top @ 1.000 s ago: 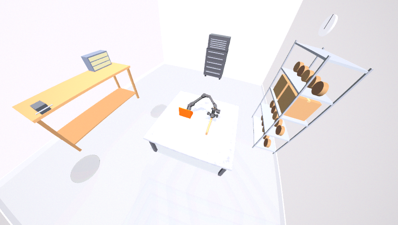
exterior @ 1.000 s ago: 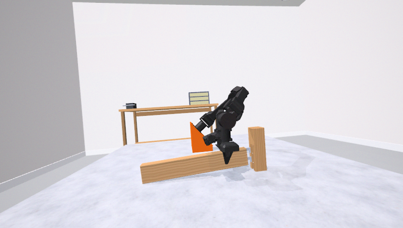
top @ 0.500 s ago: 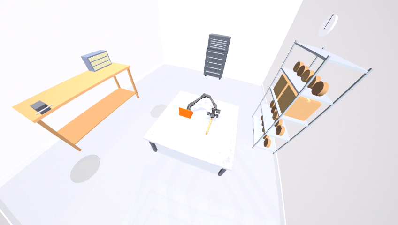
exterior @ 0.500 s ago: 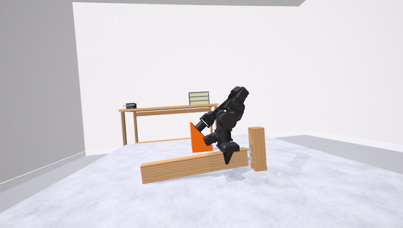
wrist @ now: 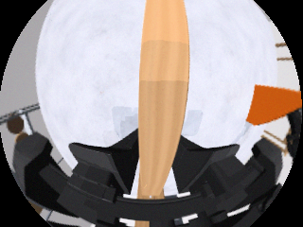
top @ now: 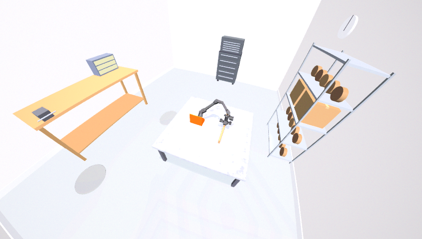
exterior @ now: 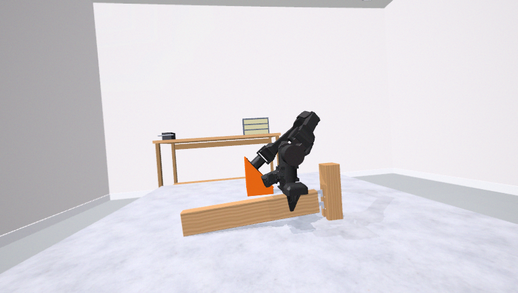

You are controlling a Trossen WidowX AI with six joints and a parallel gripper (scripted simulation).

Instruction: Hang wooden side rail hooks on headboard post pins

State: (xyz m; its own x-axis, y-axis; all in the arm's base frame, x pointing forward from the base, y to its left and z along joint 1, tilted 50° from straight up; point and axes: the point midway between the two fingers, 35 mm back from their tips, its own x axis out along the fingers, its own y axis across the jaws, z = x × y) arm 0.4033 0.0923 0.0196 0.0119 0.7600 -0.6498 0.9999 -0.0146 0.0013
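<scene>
My gripper tip is now 14 cm to the right of the headboard post and 4 cm below it.
</scene>
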